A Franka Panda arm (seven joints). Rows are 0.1 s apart.
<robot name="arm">
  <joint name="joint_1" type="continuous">
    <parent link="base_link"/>
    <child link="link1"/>
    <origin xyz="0 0 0.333" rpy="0 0 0"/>
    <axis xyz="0 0 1"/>
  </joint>
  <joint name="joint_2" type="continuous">
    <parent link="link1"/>
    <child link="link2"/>
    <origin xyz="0 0 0" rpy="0 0 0"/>
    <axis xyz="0 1 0"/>
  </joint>
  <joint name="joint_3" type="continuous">
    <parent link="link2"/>
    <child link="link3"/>
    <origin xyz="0 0 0.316" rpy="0 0 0"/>
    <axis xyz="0 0 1"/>
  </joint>
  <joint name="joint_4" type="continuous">
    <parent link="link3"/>
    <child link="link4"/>
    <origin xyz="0.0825 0 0" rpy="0 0 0"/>
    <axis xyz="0 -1 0"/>
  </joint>
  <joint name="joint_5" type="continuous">
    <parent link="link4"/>
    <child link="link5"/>
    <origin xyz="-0.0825 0 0.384" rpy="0 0 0"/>
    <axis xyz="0 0 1"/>
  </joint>
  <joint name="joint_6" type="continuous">
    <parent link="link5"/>
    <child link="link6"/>
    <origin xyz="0 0 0" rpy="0 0 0"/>
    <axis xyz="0 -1 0"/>
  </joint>
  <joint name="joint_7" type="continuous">
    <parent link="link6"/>
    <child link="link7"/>
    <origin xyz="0.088 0 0" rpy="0 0 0"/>
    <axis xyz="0 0 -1"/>
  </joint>
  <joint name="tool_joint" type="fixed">
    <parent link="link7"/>
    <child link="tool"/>
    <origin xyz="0 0 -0.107" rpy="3.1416 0 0"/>
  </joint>
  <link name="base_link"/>
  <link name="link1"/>
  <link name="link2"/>
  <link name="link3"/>
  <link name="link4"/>
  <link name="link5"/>
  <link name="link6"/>
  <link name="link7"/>
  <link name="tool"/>
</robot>
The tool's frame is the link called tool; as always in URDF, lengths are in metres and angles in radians. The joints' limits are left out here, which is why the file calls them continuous.
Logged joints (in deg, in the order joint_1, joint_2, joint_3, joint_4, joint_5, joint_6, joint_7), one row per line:
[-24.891 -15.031 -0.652 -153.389 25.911 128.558 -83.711]
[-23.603 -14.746 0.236 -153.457 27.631 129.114 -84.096]
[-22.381 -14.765 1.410 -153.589 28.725 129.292 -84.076]
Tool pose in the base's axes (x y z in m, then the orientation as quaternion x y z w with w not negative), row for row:
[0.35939 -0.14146 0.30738 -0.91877 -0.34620 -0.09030 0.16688]
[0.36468 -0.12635 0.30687 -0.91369 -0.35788 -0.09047 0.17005]
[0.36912 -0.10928 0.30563 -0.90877 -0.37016 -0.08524 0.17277]
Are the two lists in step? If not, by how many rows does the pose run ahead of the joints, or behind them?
The pose runs 1 row ahead of the joints: the pose in row i belongs to the joints in row i + 1.
